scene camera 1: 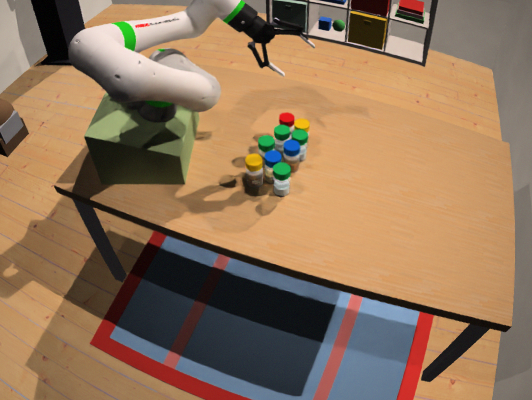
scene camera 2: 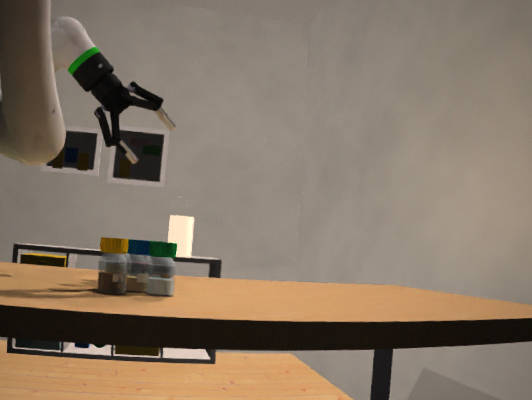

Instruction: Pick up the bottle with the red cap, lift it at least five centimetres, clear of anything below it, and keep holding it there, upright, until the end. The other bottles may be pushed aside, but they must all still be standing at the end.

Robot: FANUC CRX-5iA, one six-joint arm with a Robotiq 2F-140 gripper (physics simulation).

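Frame: origin at the arm's base, x ahead, y left, z up, level; centimetres.
Seen in the pictures: gripper, fingertip midpoint: [scene camera 1: 298, 60] [scene camera 2: 155, 144]; arm's base, link origin: [scene camera 1: 156, 109].
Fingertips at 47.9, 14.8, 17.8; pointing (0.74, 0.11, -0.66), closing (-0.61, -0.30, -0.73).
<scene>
Offsets run from my fingertips to a thing's middle, as dx, dy, dz. Level surfaces: height alone.
The bottle with the red cap {-3.4, -1.3, -29.9} [scene camera 1: 286, 119] stands at the back of the bottle group in the scene camera 1 view; its body is mostly hidden behind a green-capped bottle {-3.4, -8.4, -29.9} [scene camera 1: 282, 134]. A yellow-capped bottle {+2.4, -3.2, -29.9} [scene camera 1: 302, 126] stands close beside it on the right. In the scene camera 2 view the red cap does not show; the front bottles hide it. My gripper [scene camera 1: 299, 60] [scene camera 2: 154, 145] is open and empty, high above the table and tilted, with its fingers pointing obliquely down. It is well apart from all the bottles.
Other upright bottles crowd in front: green-capped {+3.0, -9.3, -29.9} [scene camera 1: 300, 138] {-7.0, -15.4, -29.9} [scene camera 1: 266, 144], blue-capped {+1.6, -15.3, -29.9} [scene camera 1: 291, 149] {-3.0, -22.0, -29.9} [scene camera 1: 273, 160], a front yellow-capped one {-8.4, -25.1, -29.9} [scene camera 1: 254, 164] [scene camera 2: 113, 270] and a front green-capped one {+1.1, -26.5, -29.9} [scene camera 1: 281, 175] [scene camera 2: 161, 272]. The green robot base block [scene camera 1: 142, 155] stands left on the table {dz -35.2} [scene camera 1: 400, 215] [scene camera 2: 300, 305].
</scene>
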